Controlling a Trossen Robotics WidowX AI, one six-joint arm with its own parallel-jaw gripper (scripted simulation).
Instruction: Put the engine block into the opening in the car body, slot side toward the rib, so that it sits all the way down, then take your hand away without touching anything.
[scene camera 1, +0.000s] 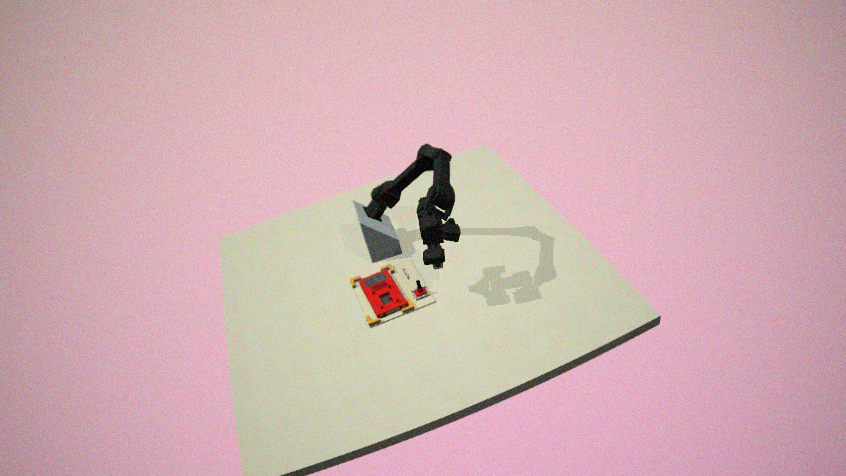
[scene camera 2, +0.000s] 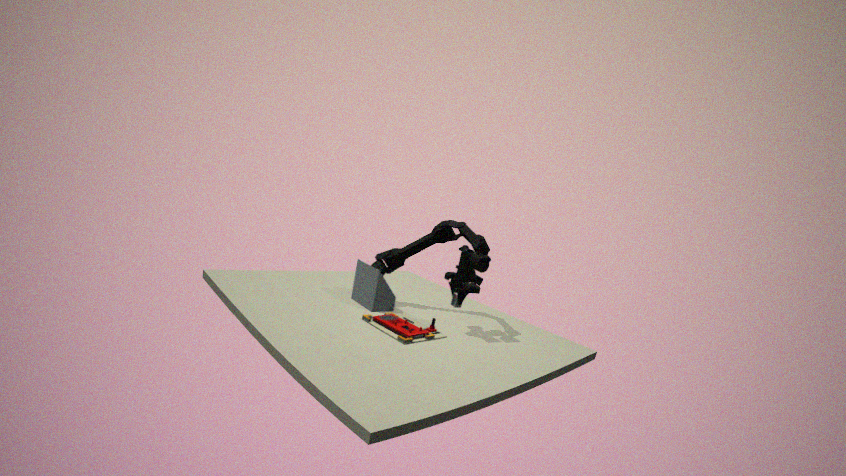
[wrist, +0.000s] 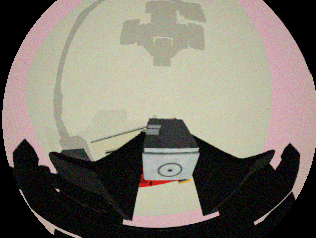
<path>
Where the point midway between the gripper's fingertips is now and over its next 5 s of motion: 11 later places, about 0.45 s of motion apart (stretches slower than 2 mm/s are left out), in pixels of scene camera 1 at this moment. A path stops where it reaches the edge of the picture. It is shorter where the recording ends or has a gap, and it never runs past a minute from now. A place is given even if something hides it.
The gripper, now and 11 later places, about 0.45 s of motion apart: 438, 262; 438, 264; 438, 265; 438, 265; 440, 271; 442, 277; 443, 282; 444, 288; 444, 289; 446, 286; 451, 281; 451, 282
</path>
